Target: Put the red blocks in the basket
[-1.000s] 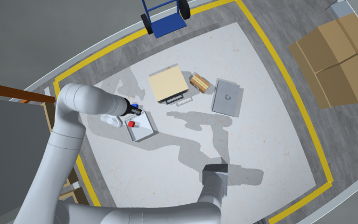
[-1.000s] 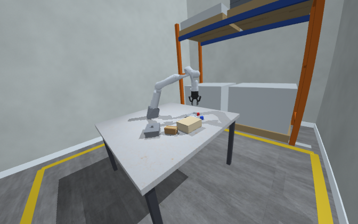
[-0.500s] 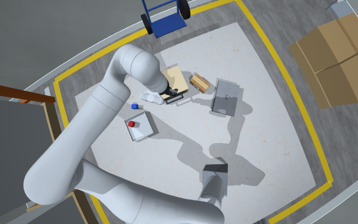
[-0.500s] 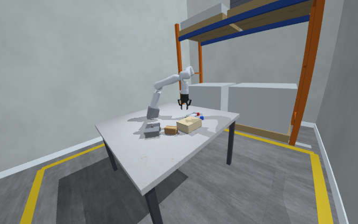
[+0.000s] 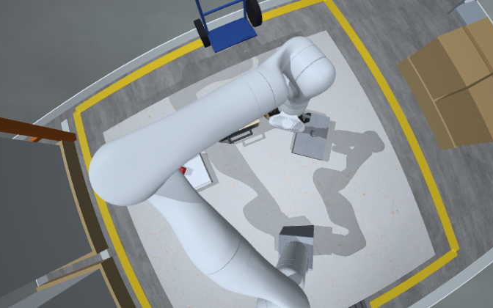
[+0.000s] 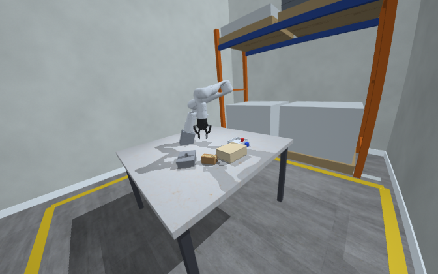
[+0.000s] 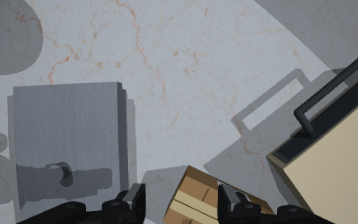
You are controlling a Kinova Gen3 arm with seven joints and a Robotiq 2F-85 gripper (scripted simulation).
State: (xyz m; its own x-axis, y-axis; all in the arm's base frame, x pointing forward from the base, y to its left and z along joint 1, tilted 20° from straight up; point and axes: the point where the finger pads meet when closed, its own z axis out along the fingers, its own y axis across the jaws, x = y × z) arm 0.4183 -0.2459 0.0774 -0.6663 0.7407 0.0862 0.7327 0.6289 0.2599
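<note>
The lid is 14 cm below my hand, 11 cm to the right of it and 9 cm behind it. The rest, counted from my hand: light wooden cabinet 15 cm below, 15 cm ahead, 14 cm to the left; cardboard box 15 cm below, 6 cm ahead, 2 cm to the right; drawer 15 cm below, 14 cm to the left, 13 cm ahead.
</note>
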